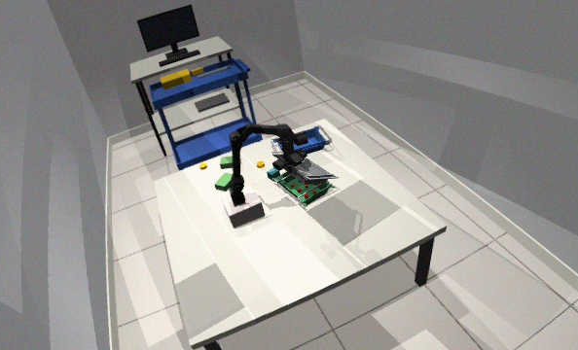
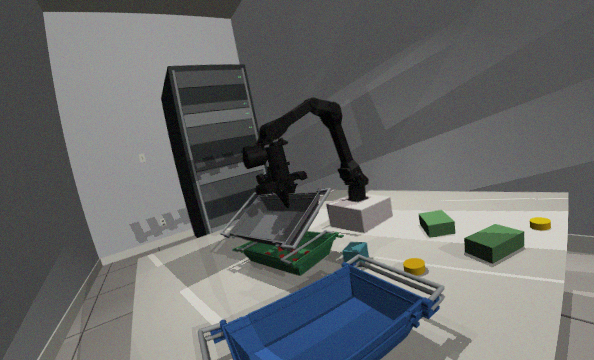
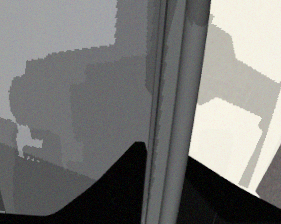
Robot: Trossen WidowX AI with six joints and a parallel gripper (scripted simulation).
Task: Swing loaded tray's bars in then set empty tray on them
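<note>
Right now my gripper tip is 8 cm short of the grey tray, 3 cm to the right of it and 1 cm above it. From my gripper tip the other things lie so: teal cube: 21 cm to the left, 14 cm below, 7 cm behind.
</note>
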